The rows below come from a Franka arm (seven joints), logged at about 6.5 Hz.
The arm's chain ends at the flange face. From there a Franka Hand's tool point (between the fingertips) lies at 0.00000 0.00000 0.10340 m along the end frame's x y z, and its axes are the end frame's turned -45 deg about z.
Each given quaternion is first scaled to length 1.
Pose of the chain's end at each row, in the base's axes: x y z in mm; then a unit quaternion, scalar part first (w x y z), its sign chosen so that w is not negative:
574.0 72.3 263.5 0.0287 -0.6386 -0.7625 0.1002
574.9 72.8 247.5 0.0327 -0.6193 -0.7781 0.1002
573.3 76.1 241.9 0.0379 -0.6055 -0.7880 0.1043
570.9 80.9 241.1 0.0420 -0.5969 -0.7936 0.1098
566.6 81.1 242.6 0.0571 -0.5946 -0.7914 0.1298
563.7 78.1 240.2 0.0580 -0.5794 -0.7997 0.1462
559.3 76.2 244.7 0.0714 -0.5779 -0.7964 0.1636
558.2 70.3 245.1 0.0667 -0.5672 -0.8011 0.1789
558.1 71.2 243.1 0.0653 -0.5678 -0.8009 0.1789
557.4 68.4 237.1 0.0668 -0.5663 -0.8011 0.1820
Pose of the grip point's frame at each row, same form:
556.2 60.3 162.3 0.0649 -0.2982 -0.9488 0.0816
556.8 60.9 146.4 0.0686 -0.2744 -0.9558 0.0801
554.1 63.8 141.0 0.0749 -0.2579 -0.9598 0.0819
550.5 68.1 140.6 0.0808 -0.2478 -0.9617 0.0854
541.3 66.9 143.4 0.1024 -0.2465 -0.9587 0.0981
536.6 60.9 141.9 0.1095 -0.2293 -0.9606 0.1129
528.0 57.8 147.9 0.1286 -0.2291 -0.9569 0.1238
526.2 48.5 149.2 0.1301 -0.2175 -0.9572 0.1398
526.3 49.2 147.2 0.1288 -0.2181 -0.9572 0.1403
525.0 46.1 141.5 0.1314 -0.2166 -0.9568 0.1426

